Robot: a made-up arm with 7 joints.
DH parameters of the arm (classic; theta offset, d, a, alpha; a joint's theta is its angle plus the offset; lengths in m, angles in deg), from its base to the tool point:
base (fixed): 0 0.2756 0.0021 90
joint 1: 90 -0.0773 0.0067 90
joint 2: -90 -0.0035 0.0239 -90
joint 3: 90 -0.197 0.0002 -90
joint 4: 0 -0.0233 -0.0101 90
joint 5: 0 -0.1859 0.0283 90
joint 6: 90 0.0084 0.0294 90
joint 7: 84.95 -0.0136 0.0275 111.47
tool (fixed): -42.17 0.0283 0 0
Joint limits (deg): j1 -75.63..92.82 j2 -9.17..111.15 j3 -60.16..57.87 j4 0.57..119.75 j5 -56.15..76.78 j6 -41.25..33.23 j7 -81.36..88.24
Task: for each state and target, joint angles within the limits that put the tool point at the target. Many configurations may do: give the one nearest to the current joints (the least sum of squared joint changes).
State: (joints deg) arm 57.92 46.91 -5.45 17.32 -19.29 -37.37 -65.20
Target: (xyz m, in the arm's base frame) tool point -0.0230 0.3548 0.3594
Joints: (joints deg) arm 79.96 81.29 11.68 56.47 -23.26 -15.15 -52.98
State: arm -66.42 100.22 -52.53 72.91 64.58 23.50 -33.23
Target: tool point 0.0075 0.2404 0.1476
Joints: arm -66.43 89.89 -52.35 97.88 59.60 29.77 -39.18
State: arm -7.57 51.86 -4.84 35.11 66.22 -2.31 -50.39
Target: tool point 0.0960 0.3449 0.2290
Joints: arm 1.73 69.01 -1.18 48.57 66.34 1.86 -52.96
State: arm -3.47 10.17 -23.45 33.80 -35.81 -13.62 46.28
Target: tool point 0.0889 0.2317 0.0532
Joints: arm -16.70 26.15 -14.86 59.86 -41.67 -13.50 34.63
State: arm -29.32 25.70 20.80 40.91 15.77 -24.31 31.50
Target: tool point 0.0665 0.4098 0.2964
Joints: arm -24.10 75.40 25.24 44.62 11.30 -20.51 41.33
